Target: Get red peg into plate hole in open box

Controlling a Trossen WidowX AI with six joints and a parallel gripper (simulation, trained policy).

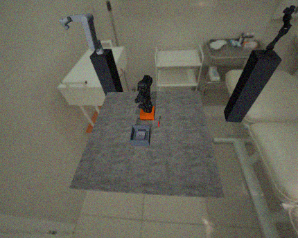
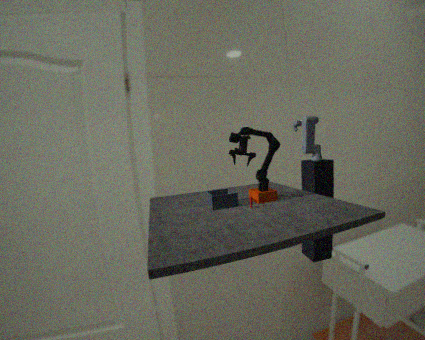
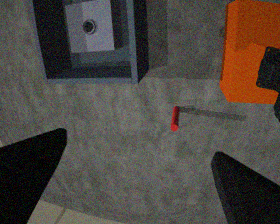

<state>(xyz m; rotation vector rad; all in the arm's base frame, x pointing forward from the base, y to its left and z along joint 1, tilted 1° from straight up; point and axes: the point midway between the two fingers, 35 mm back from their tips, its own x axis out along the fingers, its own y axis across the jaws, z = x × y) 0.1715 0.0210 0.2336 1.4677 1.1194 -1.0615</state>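
Right now my gripper tip is 240 mm above the red peg, 110 mm to the right of it and 20 mm past it. From my gripper tip the other things lie so: grey-blue box 260 mm below, 150 mm ahead, 60 mm to the right.
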